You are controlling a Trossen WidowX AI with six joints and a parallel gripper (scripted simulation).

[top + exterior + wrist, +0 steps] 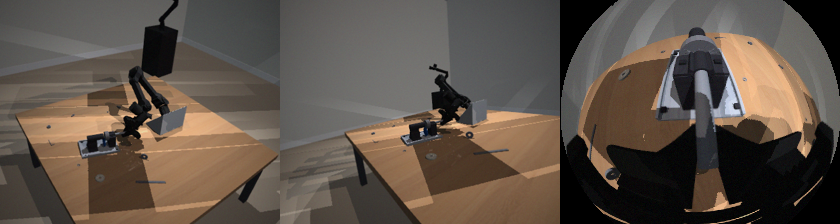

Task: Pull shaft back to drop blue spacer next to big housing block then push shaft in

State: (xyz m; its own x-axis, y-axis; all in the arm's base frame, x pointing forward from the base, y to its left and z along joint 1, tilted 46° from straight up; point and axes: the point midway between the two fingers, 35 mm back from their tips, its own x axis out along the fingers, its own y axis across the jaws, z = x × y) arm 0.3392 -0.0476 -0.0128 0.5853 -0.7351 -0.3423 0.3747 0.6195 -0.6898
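My gripper tip is 9 cm short of the grey piece, 4 cm to the left of it and 2 cm below it. From my gripper tip the other things lie so: blue spacer (11 cm ahead, 4 cm to the right, 2 cm below); shaft (3 cm ahead, 1 cm to the right, 2 cm above); dark flat bar (8 cm ahead, 34 cm to the left, 5 cm below).
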